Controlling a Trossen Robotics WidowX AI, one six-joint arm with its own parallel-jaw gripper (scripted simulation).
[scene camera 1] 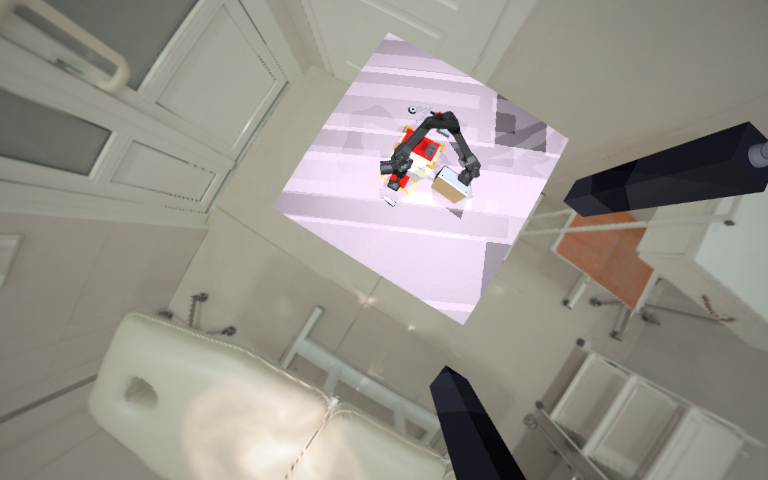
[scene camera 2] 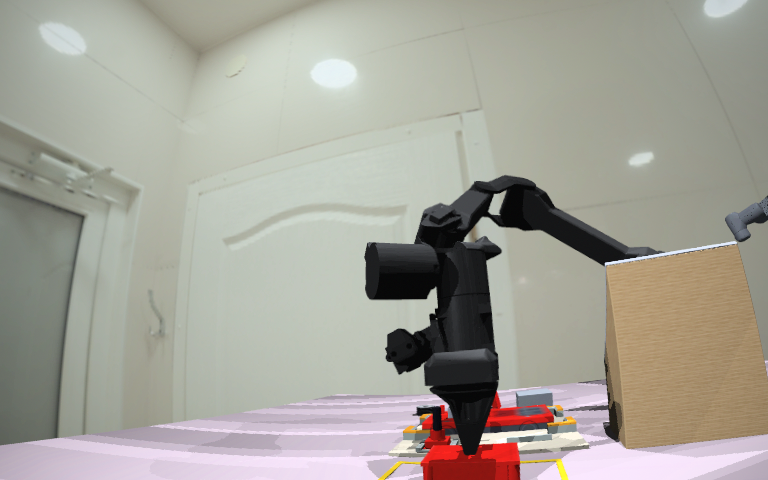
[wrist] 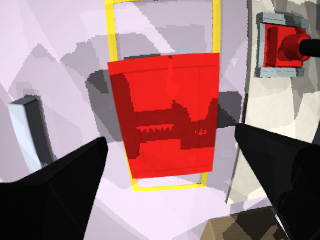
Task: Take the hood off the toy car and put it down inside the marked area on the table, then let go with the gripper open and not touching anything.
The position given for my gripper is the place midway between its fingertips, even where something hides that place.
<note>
My gripper (scene camera 2: 473, 442) is open and holds nothing. I also see a toy car (scene camera 2: 525, 418) and a hood (wrist: 167, 106).
My gripper shows as well in the wrist view (wrist: 171, 136).
</note>
